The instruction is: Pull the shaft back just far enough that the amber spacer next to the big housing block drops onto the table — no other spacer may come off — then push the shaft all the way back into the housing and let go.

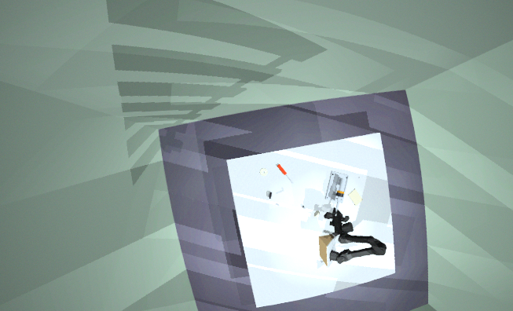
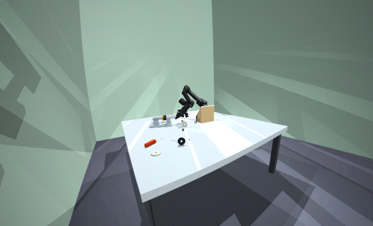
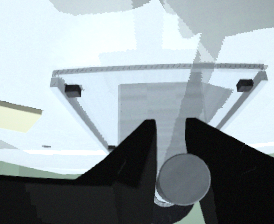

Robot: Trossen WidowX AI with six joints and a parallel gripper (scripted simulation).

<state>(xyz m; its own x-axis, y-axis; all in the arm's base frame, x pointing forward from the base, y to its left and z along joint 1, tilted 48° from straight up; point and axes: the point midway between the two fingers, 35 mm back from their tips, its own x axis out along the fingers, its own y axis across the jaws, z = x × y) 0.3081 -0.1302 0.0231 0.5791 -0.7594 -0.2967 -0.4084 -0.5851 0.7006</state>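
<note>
Now: the thin shaft 5 cm ahead of my gripper tip, 2 cm to the right of it and 2 cm above it. The rest, counted from my gripper tip: red-handled screwdriver 33 cm ahead, 33 cm to the left, 5 cm below; pale yellow square 2 cm ahead, 21 cm to the right, 5 cm below; white washer 38 cm ahead, 49 cm to the left, 5 cm below.
</note>
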